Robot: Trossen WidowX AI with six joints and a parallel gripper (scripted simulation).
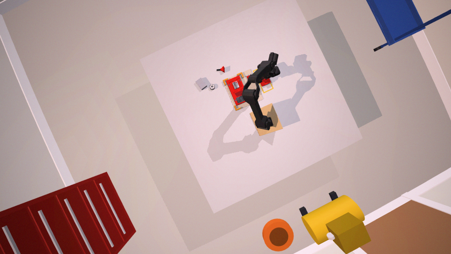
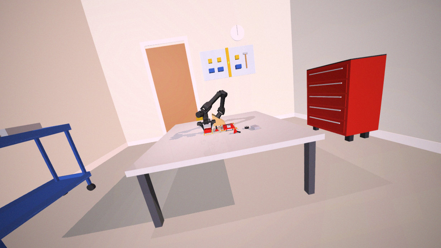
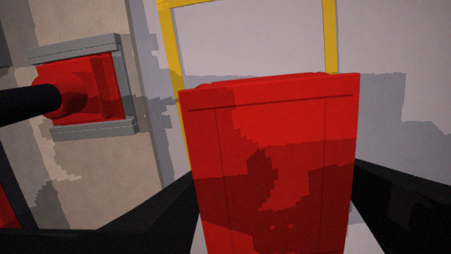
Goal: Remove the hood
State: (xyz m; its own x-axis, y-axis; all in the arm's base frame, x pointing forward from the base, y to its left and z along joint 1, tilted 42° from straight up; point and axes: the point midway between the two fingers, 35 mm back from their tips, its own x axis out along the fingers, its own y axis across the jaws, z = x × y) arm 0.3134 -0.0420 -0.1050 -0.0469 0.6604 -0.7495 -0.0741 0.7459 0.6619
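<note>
My gripper tip is 10 mm below the red hood. The rest, counted from my gripper tip: wheel: 70 mm ahead, 390 mm to the left, 10 mm below.
</note>
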